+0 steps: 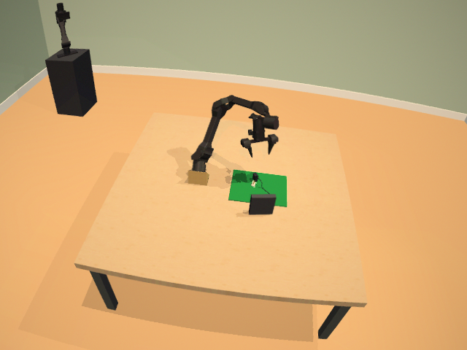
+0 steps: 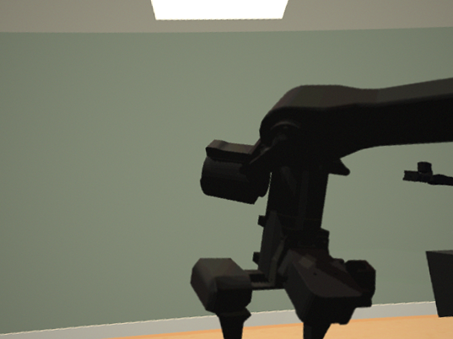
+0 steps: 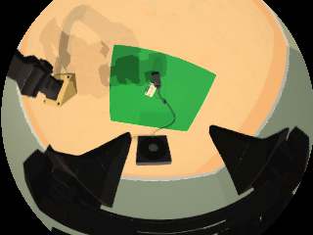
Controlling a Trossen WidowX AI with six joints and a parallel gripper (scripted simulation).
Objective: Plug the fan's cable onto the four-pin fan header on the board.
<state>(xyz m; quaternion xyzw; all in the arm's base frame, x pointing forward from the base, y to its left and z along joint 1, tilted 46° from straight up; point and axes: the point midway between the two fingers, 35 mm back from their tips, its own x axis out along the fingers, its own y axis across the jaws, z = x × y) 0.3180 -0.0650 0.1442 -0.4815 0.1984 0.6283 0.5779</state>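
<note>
Now: gripper tip 1 cm past the fan cable plug, 2 cm to the right of it and 16 cm above it. From my gripper tip the other things lie so: green board (2 cm ahead, 3 cm to the right, 20 cm below); then pale header (1 cm behind, 2 cm to the right, 19 cm below); then black square fan (4 cm ahead, 20 cm to the right, 13 cm below).
</note>
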